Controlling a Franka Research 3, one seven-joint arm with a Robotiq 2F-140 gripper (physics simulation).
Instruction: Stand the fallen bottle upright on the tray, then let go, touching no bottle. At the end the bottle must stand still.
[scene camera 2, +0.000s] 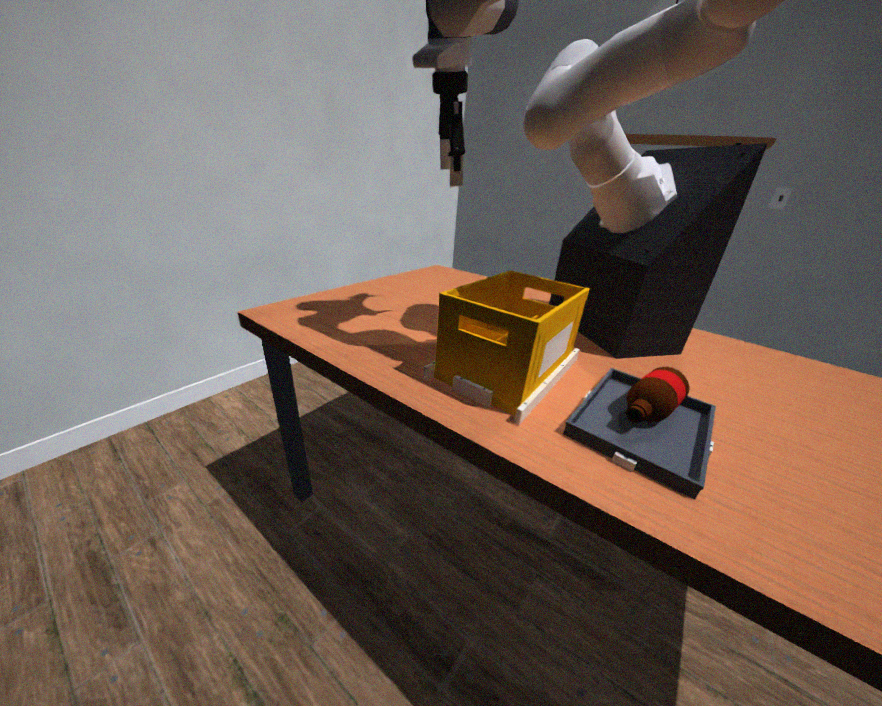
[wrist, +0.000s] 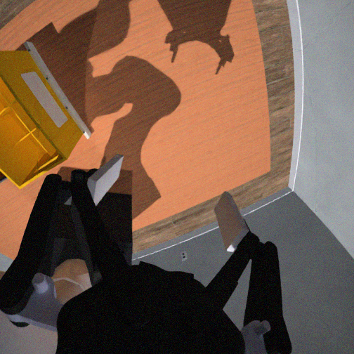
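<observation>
A brown bottle (scene camera 2: 659, 395) with a red band lies on its side in the dark grey tray (scene camera 2: 680, 444), towards the tray's back. Its neck points to the front left in the scene view and its base is near the tray's back wall. The bottle and the tray do not show in the wrist view. My gripper (scene camera 2: 452, 176) (wrist: 171, 184) is open and empty. It hangs high above the table's far left part, to the left of the yellow crate and well away from the tray. Its fingers point down.
A tall yellow crate (scene camera 2: 485, 362) (wrist: 50, 107) with low white rails at its base stands left of the tray on the orange table (scene camera 2: 794, 471) (wrist: 215, 120). The black robot base (scene camera 2: 625, 294) stands behind the crate and the tray. Walls rise beyond the table.
</observation>
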